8 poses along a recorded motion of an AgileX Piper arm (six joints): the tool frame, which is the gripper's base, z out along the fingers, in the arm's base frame.
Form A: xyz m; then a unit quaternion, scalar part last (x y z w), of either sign.
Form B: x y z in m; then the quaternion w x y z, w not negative. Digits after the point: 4 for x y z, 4 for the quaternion.
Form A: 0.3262 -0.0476 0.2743 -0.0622 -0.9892 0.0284 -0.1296
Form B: 0.3262 -0.0476 0.2743 0.1296 0.0622 0.9892 -0.0284
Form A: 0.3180 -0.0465 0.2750 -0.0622 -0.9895 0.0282 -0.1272
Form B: 0.3180 -0.0465 0.2750 0.1272 0.0622 0.9895 -0.0282
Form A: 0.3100 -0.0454 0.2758 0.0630 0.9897 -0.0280 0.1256
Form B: 0.3100 -0.0454 0.2758 0.1256 0.0630 0.9897 -0.0280
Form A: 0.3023 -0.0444 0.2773 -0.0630 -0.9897 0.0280 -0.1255
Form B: 0.3023 -0.0444 0.2773 0.1255 0.0630 0.9897 -0.0280
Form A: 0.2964 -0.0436 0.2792 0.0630 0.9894 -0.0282 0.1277
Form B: 0.2964 -0.0436 0.2792 0.1277 0.0630 0.9894 -0.0282
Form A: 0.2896 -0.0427 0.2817 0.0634 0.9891 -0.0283 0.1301
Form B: 0.2896 -0.0427 0.2817 0.1301 0.0634 0.9891 -0.0283
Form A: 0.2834 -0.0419 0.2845 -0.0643 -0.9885 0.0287 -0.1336
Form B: 0.2834 -0.0419 0.2845 0.1336 0.0643 0.9885 -0.0287
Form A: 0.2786 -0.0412 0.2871 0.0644 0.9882 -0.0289 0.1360
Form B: 0.2786 -0.0412 0.2871 0.1360 0.0644 0.9882 -0.0289
